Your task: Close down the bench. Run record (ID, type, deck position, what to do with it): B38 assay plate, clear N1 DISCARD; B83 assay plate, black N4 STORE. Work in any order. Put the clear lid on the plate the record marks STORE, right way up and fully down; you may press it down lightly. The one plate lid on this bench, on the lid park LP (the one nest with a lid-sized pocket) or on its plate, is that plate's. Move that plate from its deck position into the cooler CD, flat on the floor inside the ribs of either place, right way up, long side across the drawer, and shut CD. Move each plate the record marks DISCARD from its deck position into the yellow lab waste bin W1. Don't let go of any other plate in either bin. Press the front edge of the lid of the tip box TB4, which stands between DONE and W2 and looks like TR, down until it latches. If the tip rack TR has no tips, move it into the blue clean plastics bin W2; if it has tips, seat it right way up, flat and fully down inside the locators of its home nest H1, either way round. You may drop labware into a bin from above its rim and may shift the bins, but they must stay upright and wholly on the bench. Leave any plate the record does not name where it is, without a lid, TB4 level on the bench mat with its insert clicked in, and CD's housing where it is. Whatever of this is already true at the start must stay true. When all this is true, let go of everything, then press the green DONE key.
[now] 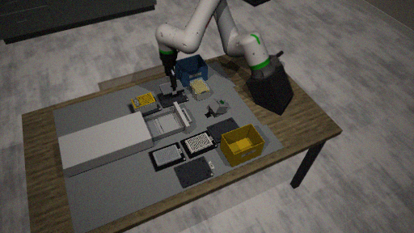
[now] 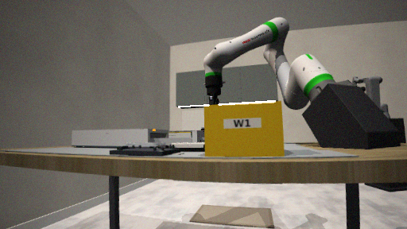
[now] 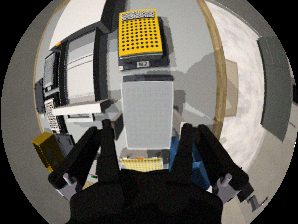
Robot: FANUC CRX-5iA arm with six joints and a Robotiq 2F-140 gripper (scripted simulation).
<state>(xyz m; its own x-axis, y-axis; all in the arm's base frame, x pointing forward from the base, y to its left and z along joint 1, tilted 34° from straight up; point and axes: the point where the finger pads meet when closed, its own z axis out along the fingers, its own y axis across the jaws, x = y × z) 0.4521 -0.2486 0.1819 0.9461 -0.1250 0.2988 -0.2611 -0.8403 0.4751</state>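
My gripper is now 17 cm short of the cooler drawer, 16 cm to the right of it and 8 cm above it. From my hand the other things lie so: clear lid: 1 cm below; yellow tip rack TR: 17 cm ahead, 5 cm below, 4 cm to the right; black plate: 2 cm below.
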